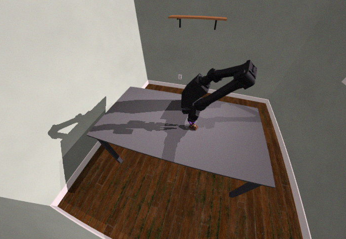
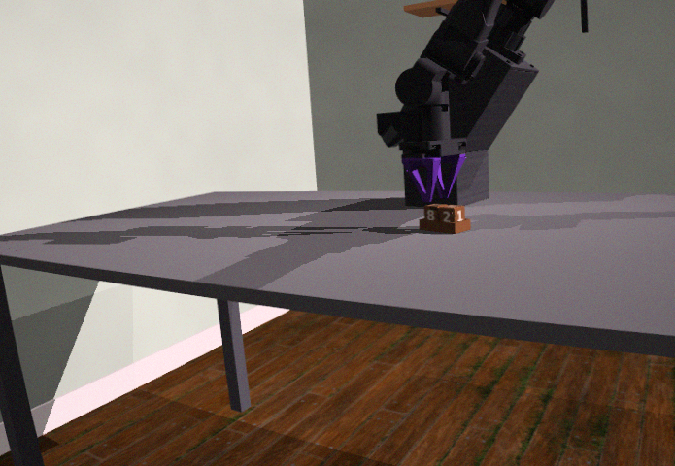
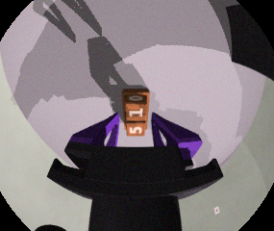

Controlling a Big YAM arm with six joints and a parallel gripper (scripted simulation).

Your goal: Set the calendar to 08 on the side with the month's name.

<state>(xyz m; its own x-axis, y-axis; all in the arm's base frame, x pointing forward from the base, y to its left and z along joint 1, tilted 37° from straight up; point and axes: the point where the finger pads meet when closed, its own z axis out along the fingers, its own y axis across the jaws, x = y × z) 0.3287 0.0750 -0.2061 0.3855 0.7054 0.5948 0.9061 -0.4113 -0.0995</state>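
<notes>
The brown digit cube lies 30 mm below my hand. Round my hand: brown calendar tray: 50 mm below, 20 mm to the left.
</notes>
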